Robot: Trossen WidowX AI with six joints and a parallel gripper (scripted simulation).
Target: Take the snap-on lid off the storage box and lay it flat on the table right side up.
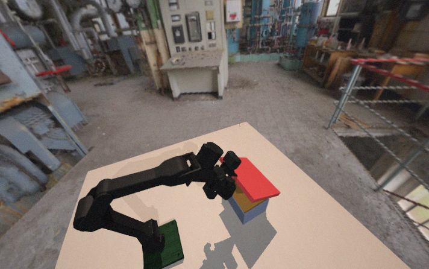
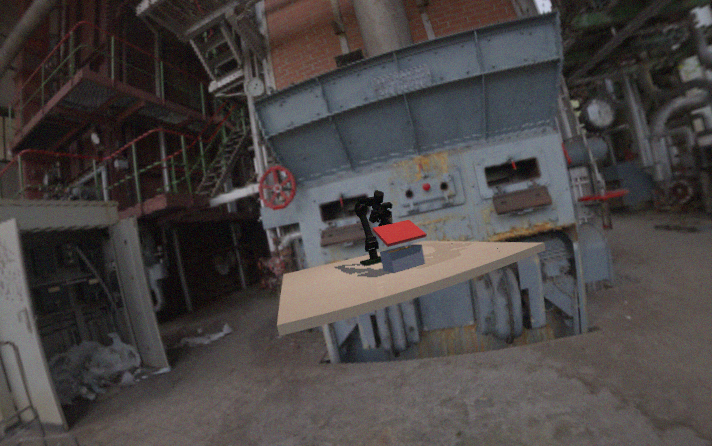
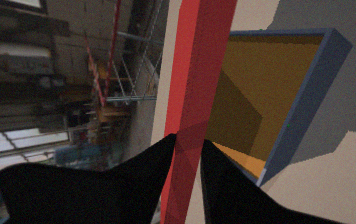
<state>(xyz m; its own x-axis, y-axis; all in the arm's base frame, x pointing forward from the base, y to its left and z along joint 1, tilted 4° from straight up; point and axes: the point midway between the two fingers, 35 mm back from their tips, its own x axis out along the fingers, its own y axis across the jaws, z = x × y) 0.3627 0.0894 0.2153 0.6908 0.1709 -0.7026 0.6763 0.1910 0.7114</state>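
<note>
Right now the red lid is 7 cm ahead of my gripper tip, 4 cm below it and 2 cm to the left of it. Also, from my gripper tip: storage box: 18 cm below, 5 cm ahead, 1 cm to the left.
</note>
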